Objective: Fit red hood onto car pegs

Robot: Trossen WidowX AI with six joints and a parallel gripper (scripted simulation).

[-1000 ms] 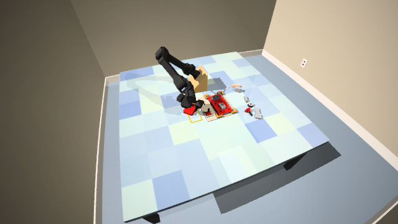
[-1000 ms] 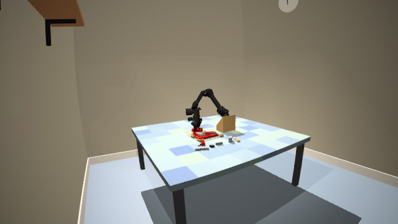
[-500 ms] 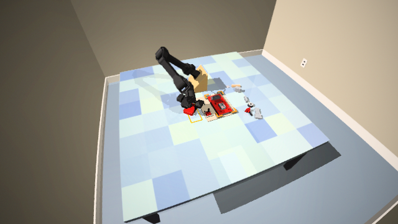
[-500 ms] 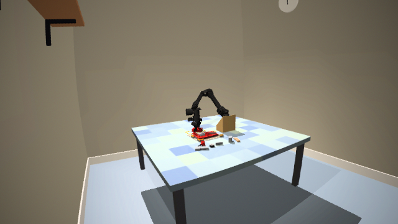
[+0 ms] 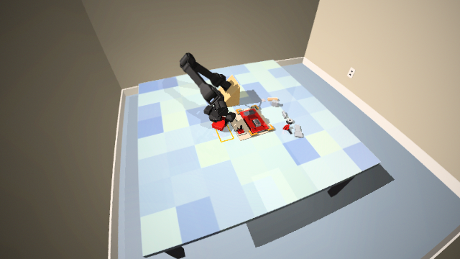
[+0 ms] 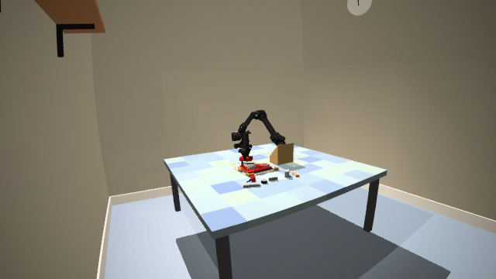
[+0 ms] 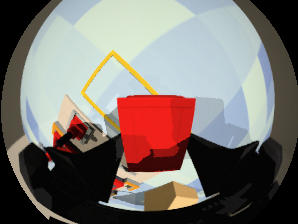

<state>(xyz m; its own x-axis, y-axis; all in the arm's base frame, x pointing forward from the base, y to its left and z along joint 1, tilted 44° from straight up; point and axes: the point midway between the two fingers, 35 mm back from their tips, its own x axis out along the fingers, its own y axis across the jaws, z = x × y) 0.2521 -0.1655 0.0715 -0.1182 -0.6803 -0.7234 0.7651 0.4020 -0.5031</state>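
Right now my gripper tip is 100 mm short of the dark engine block, 210 mm to the right of it and 10 mm above it. Round my gripper tip: orange-cornered jig 50 mm ahead, 200 mm to the left, 20 mm below; red hood 10 mm above.
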